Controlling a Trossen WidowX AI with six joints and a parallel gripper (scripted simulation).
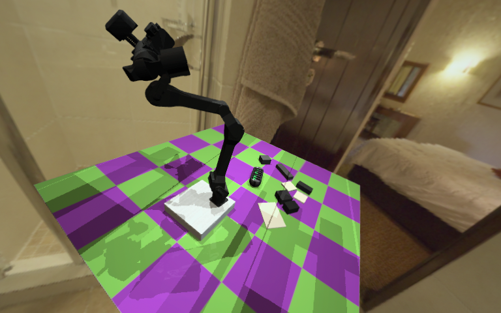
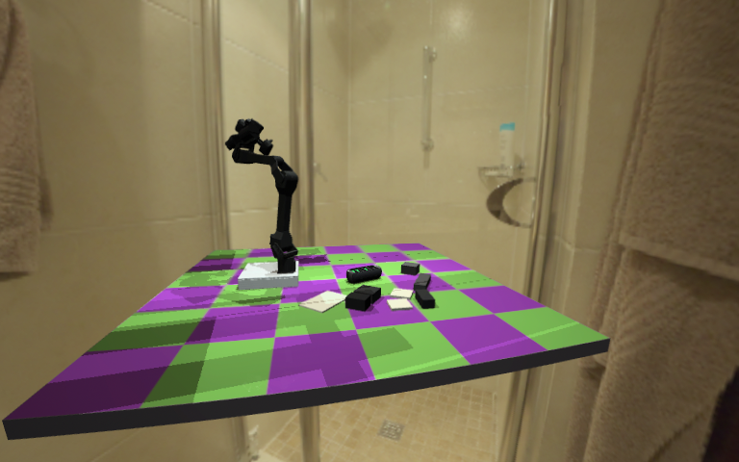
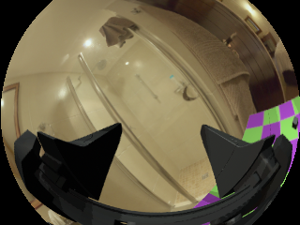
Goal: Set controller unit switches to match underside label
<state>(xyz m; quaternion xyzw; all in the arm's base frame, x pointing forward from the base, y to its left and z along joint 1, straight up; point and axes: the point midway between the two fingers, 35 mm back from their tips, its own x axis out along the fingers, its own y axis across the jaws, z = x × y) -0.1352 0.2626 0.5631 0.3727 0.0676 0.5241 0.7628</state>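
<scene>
Now: the small dark block 650 mm ahead of my gripper tip, 220 mm to the right of it and 600 mm below it. From my gripper tip the other things lie so: white card 270 mm ahead, 510 mm to the right, 620 mm below; long dark bar 660 mm ahead, 390 mm to the right, 600 mm below.
</scene>
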